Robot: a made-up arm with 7 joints. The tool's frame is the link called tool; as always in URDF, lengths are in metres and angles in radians. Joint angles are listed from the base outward.
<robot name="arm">
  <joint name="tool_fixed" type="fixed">
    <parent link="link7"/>
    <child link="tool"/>
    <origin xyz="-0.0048 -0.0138 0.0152" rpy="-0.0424 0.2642 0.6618"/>
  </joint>
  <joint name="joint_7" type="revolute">
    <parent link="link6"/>
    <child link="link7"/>
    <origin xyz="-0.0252 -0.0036 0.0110"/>
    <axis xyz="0 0 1"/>
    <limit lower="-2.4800" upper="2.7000"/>
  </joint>
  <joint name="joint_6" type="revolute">
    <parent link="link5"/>
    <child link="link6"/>
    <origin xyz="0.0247 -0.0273 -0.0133"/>
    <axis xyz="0 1 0"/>
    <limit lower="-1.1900" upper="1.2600"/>
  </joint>
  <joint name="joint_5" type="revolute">
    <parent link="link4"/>
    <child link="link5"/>
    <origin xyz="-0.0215 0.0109 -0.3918"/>
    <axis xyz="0 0 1"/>
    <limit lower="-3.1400" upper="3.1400"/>
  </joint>
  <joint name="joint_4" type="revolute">
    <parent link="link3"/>
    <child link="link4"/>
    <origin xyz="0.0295 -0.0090 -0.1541"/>
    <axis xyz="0 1 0"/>
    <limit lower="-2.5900" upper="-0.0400"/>
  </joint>
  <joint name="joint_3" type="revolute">
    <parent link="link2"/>
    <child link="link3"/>
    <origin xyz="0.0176 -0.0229 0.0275"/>
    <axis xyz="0 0 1"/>
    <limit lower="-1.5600" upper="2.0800"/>
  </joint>
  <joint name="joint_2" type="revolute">
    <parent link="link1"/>
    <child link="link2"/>
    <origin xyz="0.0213 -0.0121 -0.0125"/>
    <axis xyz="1 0 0"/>
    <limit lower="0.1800" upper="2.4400"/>
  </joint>
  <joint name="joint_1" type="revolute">
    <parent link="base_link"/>
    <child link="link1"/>
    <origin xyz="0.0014 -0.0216 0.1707"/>
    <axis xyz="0 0.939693 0.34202"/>
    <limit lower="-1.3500" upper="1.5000"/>
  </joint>
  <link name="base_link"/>
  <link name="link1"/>
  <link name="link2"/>
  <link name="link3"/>
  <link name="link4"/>
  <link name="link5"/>
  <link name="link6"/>
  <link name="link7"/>
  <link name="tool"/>
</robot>
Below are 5 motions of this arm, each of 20 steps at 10 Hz.
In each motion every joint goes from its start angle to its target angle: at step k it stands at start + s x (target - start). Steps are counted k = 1, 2, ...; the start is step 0. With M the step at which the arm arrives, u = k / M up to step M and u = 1 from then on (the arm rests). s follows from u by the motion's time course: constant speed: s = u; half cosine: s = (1 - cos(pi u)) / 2; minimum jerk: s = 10 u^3 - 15 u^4 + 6 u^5.
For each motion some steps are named. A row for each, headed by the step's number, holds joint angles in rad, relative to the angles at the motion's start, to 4 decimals.
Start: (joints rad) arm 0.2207 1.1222 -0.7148 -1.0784 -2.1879 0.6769 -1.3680
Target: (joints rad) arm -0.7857 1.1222 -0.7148 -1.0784 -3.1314 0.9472 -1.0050
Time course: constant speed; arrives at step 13
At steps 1, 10, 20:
1: -0.0774 0.0000 0.0000 0.0000 -0.0726 0.0208 0.0279
10: -0.7742 0.0000 0.0000 0.0000 -0.7258 0.2079 0.2792
20: -1.0064 0.0000 0.0000 0.0000 -0.9435 0.2703 0.3630

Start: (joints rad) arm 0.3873 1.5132 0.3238 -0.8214 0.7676 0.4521 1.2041
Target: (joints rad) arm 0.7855 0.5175 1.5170 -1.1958 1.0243 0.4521 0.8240
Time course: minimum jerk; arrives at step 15
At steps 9, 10, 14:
9: 0.2718 -0.6796 0.8144 -0.2556 0.1752 0.0000 -0.2594
10: 0.3146 -0.7867 0.9428 -0.2958 0.2028 0.0000 -0.3003
14: 0.3971 -0.9930 1.1900 -0.3734 0.2560 0.0000 -0.3791

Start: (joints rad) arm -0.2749 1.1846 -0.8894 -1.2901 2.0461 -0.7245 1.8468
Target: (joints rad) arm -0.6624 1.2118 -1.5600 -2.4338 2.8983 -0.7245 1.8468
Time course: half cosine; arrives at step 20
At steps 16, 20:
16: -0.3505 0.0246 -0.6066 -1.0345 0.7708 0.0000 0.0000
20: -0.3875 0.0272 -0.6706 -1.1437 0.8522 0.0000 0.0000

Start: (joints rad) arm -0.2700 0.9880 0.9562 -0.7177 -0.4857 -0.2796 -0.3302
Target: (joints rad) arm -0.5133 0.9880 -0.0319 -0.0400 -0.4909 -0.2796 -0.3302
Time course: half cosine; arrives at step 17
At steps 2, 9, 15, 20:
2: -0.0082 0.0000 -0.0334 0.0229 -0.0002 0.0000 0.0000
9: -0.1329 0.0000 -0.5396 0.3701 -0.0028 0.0000 0.0000
15: -0.2351 0.0000 -0.9547 0.6548 -0.0050 0.0000 0.0000
20: -0.2433 0.0000 -0.9881 0.6777 -0.0052 0.0000 0.0000

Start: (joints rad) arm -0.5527 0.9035 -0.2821 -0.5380 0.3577 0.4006 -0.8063
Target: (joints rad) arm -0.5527 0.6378 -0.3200 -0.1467 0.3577 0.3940 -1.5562
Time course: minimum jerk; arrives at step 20
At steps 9, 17, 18, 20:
9: 0.0000 -0.1081 -0.0154 0.1592 0.0000 -0.0027 -0.3051
17: 0.0000 -0.2586 -0.0369 0.3809 0.0000 -0.0064 -0.7299
18: 0.0000 -0.2634 -0.0376 0.3880 0.0000 -0.0065 -0.7435
20: 0.0000 -0.2657 -0.0379 0.3913 0.0000 -0.0066 -0.7499

